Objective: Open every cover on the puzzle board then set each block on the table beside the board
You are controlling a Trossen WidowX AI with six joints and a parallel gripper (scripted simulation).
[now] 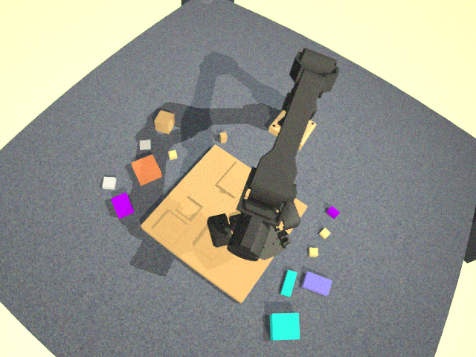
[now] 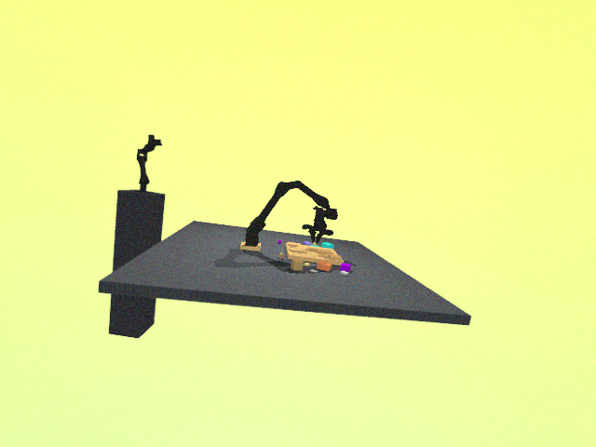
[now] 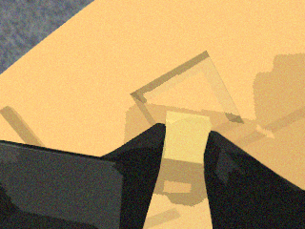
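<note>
Right now my gripper tip is 10 cm past the tan cube, 39 cm to the left of it and 3 cm above it. Round my gripper tip: cyan cube (10 cm ahead, 20 cm to the left, 4 cm below); lilac block (3 cm behind, 20 cm to the left, 5 cm below); cyan bar (1 cm ahead, 14 cm to the left, 5 cm below).
</note>
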